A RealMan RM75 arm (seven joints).
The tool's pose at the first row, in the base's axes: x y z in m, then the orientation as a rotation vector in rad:
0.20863 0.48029 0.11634 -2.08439 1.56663 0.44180
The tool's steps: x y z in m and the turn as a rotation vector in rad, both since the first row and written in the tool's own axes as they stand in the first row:
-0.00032 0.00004 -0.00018 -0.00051 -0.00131 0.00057
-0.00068 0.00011 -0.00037 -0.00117 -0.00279 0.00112
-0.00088 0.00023 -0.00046 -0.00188 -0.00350 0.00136
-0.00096 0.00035 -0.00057 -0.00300 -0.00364 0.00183
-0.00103 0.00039 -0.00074 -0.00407 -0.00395 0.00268
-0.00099 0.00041 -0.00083 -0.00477 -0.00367 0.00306
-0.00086 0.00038 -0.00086 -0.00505 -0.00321 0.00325
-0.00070 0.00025 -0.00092 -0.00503 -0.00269 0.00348
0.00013 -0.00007 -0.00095 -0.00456 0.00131 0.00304
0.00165 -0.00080 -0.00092 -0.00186 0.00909 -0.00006
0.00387 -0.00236 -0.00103 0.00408 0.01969 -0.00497
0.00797 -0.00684 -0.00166 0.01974 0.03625 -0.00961
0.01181 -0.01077 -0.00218 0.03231 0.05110 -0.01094
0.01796 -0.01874 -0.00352 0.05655 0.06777 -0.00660
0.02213 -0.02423 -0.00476 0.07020 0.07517 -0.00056
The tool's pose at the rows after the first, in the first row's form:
0.20849 0.48044 0.11665 -2.08368 1.56656 0.44372
0.20832 0.48060 0.11699 -2.08300 1.56639 0.44594
0.20814 0.48068 0.11714 -2.08299 1.56631 0.44733
0.20800 0.48066 0.11725 -2.08342 1.56685 0.44861
0.20793 0.48061 0.11742 -2.08346 1.56771 0.45015
0.20792 0.48052 0.11747 -2.08387 1.56835 0.45062
0.20799 0.48041 0.11743 -2.08419 1.56885 0.45049
0.20816 0.48028 0.11742 -2.08429 1.56940 0.45004
0.20870 0.47967 0.11707 -2.08638 1.57115 0.44557
0.20984 0.47863 0.11638 -2.09064 1.57189 0.43451
0.21197 0.47714 0.11559 -2.09518 1.57189 0.41719
0.21741 0.47450 0.11479 -2.09516 1.57453 0.38567
0.22226 0.47201 0.11393 -2.09412 1.58005 0.35966
0.23162 0.46810 0.11329 -2.08089 1.59143 0.32386
0.23803 0.46529 0.11315 -2.06982 1.60058 0.30697

